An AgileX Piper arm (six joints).
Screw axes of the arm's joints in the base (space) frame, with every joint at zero. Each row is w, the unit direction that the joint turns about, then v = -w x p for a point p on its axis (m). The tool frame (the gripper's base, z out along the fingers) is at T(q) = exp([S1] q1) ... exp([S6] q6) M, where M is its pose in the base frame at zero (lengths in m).
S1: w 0 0 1 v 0 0 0
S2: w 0 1 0 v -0.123 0 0
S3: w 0 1 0 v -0.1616 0 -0.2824
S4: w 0.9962 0 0.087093 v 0 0.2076 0
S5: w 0 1 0 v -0.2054 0 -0.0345
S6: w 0.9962 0 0.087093 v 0 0.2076 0
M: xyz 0.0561 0 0.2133 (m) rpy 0 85.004 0 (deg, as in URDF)
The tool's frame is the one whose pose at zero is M.
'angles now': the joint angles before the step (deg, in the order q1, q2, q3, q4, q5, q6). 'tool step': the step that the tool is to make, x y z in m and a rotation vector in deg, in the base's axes. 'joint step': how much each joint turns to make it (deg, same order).
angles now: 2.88 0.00 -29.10 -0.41 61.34 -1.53
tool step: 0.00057 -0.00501 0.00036 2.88 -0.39 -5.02
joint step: 0.00 0.00 0.07 -3.63 -0.38 6.60
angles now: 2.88 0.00 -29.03 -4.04 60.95 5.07
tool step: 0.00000 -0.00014 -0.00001 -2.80 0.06 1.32
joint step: 0.00 0.00 0.00 -0.10 0.01 -3.04
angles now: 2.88 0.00 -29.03 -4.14 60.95 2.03
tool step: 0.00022 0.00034 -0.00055 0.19 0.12 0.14
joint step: 0.01 0.00 0.11 0.24 0.00 0.00
